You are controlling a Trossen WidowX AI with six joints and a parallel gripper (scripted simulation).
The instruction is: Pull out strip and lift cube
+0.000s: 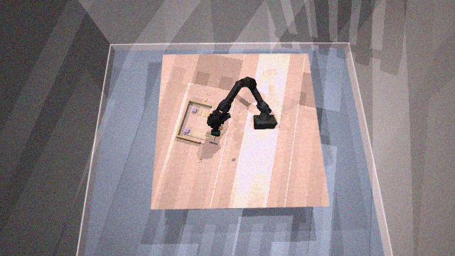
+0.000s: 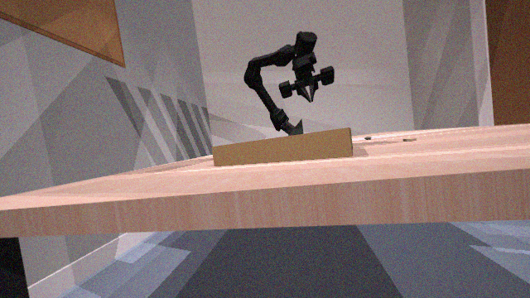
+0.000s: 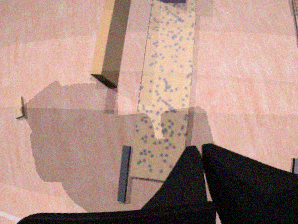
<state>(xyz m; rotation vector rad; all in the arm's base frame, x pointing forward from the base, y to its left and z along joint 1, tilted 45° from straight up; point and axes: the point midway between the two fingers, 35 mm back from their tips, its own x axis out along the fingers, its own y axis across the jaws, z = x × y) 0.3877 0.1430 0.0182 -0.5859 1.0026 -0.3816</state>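
Now: the strip 100 mm ahead of my gripper tip, 10 mm to the left of it and 160 mm below it.
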